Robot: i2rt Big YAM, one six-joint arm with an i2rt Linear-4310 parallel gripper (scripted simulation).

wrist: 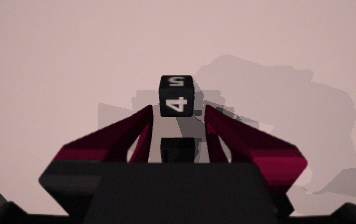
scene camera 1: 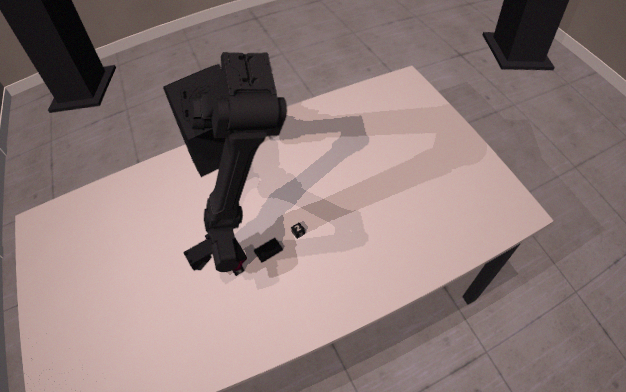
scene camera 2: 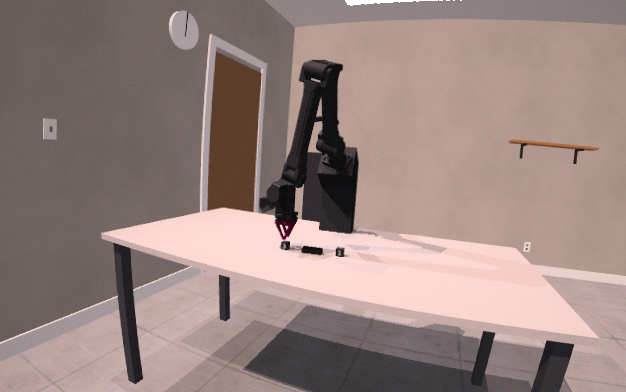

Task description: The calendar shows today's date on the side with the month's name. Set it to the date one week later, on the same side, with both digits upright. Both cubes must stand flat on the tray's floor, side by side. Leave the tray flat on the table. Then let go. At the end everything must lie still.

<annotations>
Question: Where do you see a black tray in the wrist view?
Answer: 173,150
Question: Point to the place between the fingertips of my gripper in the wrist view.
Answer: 178,111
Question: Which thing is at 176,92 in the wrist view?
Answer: A black cube.
</annotations>
